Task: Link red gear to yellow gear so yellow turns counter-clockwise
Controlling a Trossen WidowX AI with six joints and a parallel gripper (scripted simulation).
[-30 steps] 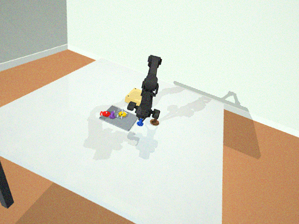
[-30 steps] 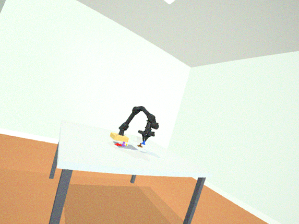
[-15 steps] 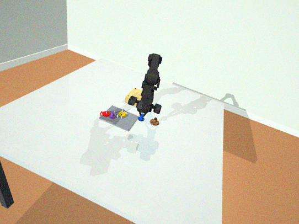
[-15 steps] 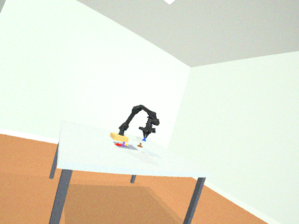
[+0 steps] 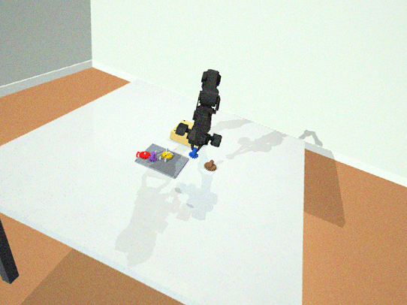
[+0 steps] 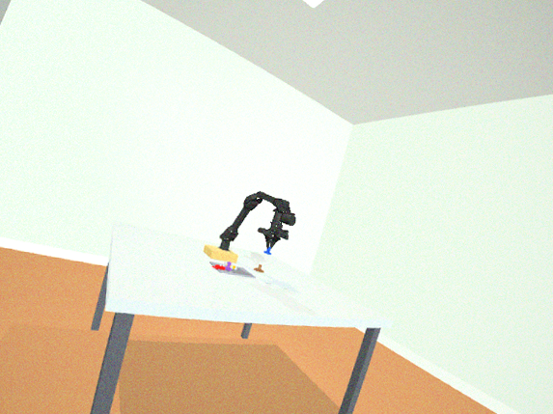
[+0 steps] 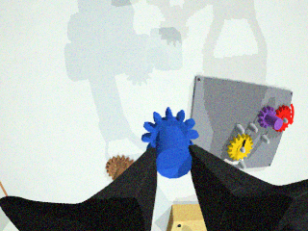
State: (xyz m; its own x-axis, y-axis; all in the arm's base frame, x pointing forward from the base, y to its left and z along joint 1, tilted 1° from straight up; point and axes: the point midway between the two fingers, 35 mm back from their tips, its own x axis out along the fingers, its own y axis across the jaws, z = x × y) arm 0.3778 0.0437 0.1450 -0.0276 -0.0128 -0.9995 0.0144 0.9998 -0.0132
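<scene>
Right now my gripper tip is 5 cm past the purple gear, 19 cm to the left of it and 14 cm above it. Also, from my gripper tip: blue gear: 1 cm below; yellow gear: 10 cm behind, 14 cm to the right, 15 cm below; brown gear: 13 cm behind, 9 cm to the left, 15 cm below.
</scene>
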